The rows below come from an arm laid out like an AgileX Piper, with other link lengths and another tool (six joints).
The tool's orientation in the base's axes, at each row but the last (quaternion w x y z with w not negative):
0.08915, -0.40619, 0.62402, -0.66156
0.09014, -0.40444, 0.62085, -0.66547
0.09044, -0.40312, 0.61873, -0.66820
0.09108, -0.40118, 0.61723, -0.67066
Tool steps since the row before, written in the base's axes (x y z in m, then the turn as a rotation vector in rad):
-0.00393, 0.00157, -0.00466, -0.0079, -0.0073, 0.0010
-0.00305, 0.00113, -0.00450, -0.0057, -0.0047, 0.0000
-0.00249, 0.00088, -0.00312, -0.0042, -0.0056, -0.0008
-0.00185, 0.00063, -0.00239, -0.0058, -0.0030, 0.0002
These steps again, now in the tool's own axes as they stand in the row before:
-0.00040, 0.00539, -0.00323, 0.0102, 0.0037, 0.0003
-0.00062, 0.00497, -0.00239, 0.0067, 0.0032, -0.0002
-0.00024, 0.00356, -0.00200, 0.0059, 0.0035, 0.0016
-0.00018, 0.00270, -0.00148, 0.0058, 0.0026, -0.0015

